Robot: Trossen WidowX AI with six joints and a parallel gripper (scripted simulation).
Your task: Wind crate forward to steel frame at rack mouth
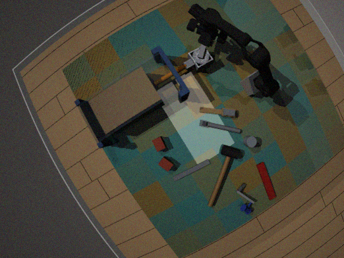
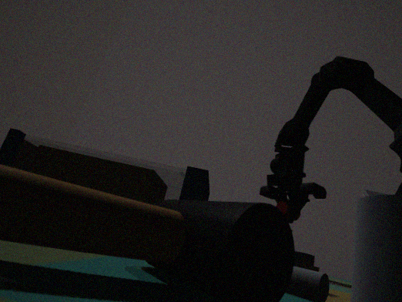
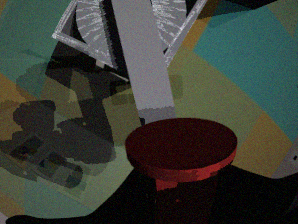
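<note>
Right now the red-knobbed crank is 30 mm ahead of my gripper tip, 20 mm to the left of it and 10 mm below it. Also, from my gripper tip: grey winch: 80 mm below, 70 mm ahead, 50 mm to the left; then red knob: 20 mm above; then blue steel frame: 240 mm ahead, 40 mm to the left, 10 mm below.
</note>
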